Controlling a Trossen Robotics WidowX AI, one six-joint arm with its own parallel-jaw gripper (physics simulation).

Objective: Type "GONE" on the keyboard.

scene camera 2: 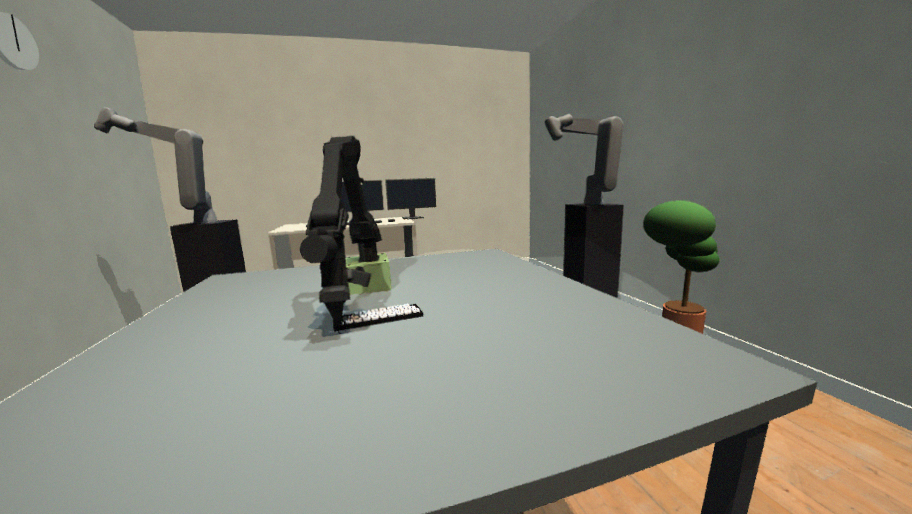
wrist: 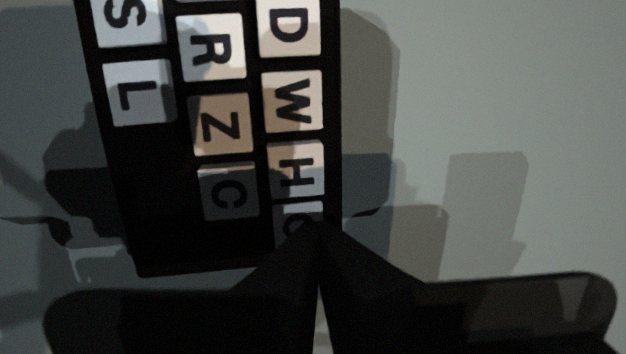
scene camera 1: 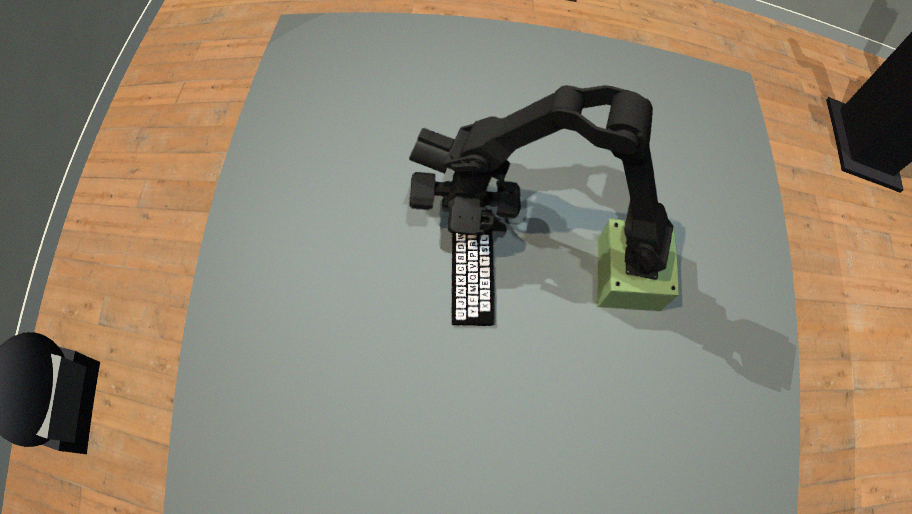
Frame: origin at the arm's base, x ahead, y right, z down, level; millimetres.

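Seen in the pictures: gripper, fingertip midpoint: (scene camera 2: 338,324) (wrist: 316,233); arm's base at its link origin: (scene camera 2: 368,259) (scene camera 1: 642,260).
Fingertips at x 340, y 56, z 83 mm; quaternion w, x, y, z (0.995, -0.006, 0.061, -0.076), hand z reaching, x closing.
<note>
Pixels of each thing's middle, then the offset from my fingertips to it. Level surfaces: height alone.
- black keyboard at the middle of its body: (scene camera 1: 472,265) (scene camera 2: 378,315) dy -90, dx -44, dz +4 mm
- O key at the middle of its body: (wrist: 297,223) dy -2, dx -6, dz +2 mm
- H key at the middle of its body: (wrist: 296,169) dy -23, dx -10, dz -2 mm
- G key at the middle of its body: (scene camera 1: 460,269) dy -104, dx -25, dz -2 mm
- N key at the middle of its body: (scene camera 1: 460,291) dy -145, dx -33, dz -2 mm
- E key at the middle of its body: (scene camera 1: 484,283) dy -122, dx -71, dz -2 mm
- grey table at its surface level: dz +12 mm
The black keyboard (scene camera 1: 473,321) (scene camera 2: 383,322) (wrist: 155,215) has white letter keys in three rows and lies flat on the table. My gripper (scene camera 2: 336,326) (wrist: 316,233) is shut and empty. Its joined tips are low at the keyboard's far end, over the O key (wrist: 286,218), and hide part of it in the wrist view. Whether they touch or press the key is hard to tell. The H key (wrist: 309,175) is beside it. In scene camera 1, the G key (scene camera 1: 461,268), N key (scene camera 1: 460,291) and E key (scene camera 1: 484,282) show farther along; the gripper body covers the O key there.
The arm stands on a green base block (scene camera 1: 629,296) (scene camera 2: 380,277) on the grey table (scene camera 1: 319,383) (scene camera 2: 447,395). Two grey arms on black pedestals (scene camera 2: 207,255) (scene camera 2: 592,249), a desk with monitors (scene camera 2: 410,193) and a potted plant (scene camera 2: 679,222) stand beyond the table.
</note>
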